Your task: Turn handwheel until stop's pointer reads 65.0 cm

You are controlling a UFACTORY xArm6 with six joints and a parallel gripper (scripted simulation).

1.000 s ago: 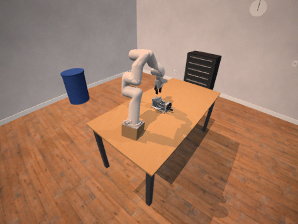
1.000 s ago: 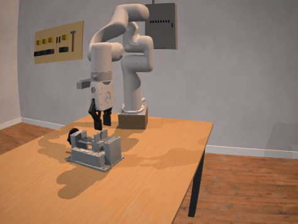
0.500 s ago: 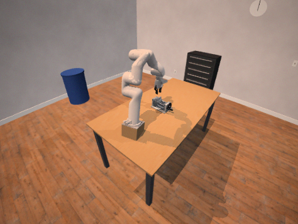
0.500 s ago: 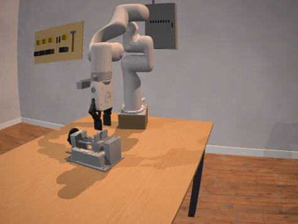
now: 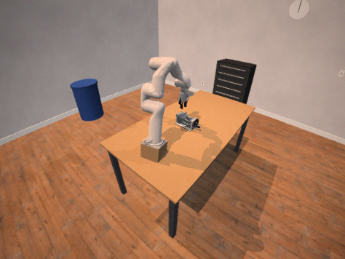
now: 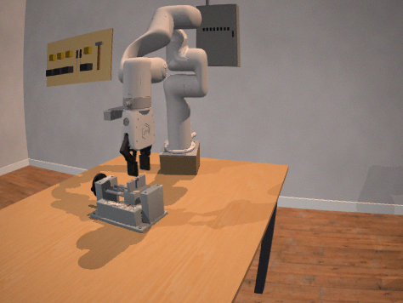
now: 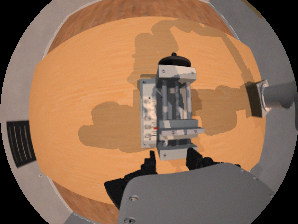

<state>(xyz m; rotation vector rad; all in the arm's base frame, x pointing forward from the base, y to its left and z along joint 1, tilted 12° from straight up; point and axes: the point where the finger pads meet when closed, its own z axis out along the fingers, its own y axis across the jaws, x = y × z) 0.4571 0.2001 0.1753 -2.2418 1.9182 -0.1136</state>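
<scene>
Now: the black handwheel 20 cm to the right of my hand, 11 cm below it and 1 cm behind it. From my hand the other things lie so: grey stop fixture 8 cm below, 4 cm to the right, 1 cm behind.
</scene>
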